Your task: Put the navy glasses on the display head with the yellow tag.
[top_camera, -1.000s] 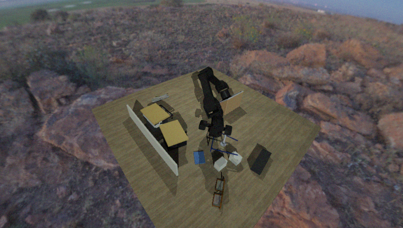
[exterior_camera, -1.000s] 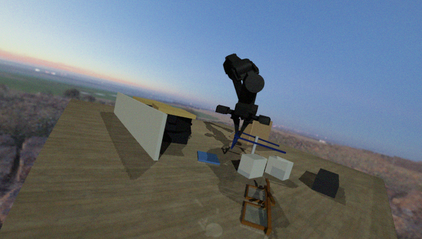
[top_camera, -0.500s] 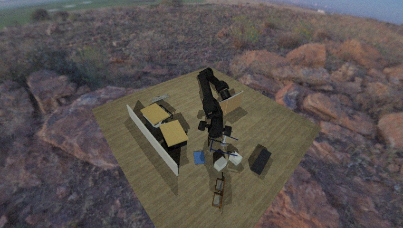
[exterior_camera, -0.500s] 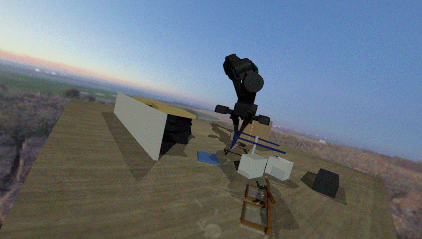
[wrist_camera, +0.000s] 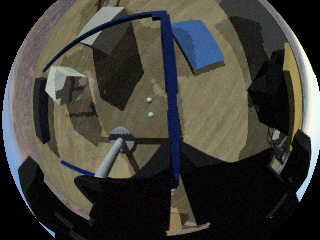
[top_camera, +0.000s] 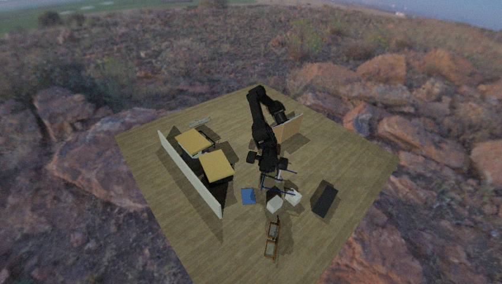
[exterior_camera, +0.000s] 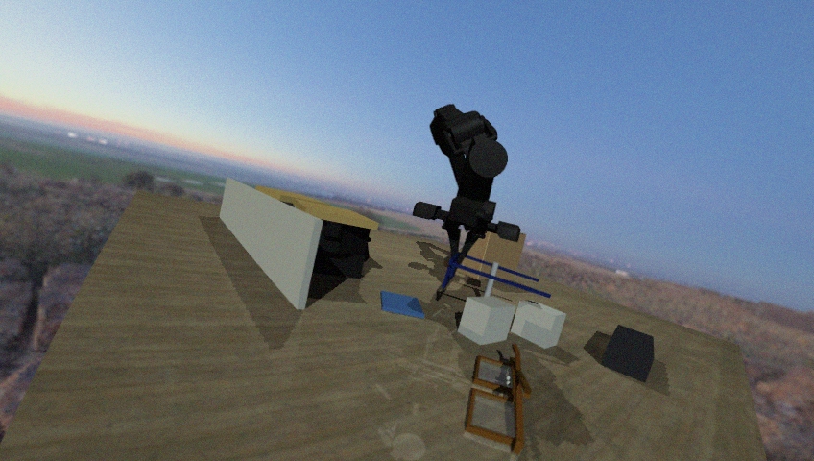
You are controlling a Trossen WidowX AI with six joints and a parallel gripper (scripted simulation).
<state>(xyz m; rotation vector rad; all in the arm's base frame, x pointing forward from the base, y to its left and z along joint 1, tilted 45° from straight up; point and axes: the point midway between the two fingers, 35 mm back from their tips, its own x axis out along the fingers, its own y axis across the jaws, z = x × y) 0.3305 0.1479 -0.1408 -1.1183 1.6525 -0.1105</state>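
The grey post is 60 mm behind my gripper tip, 40 mm to the left of it and 30 mm below it. The rest, counted from my gripper tip: blue pad 130 mm ahead, 30 mm to the left, 60 mm below; then black box 140 mm behind, 280 mm to the left, 40 mm below; then long white wall 300 mm ahead, 250 mm to the right.
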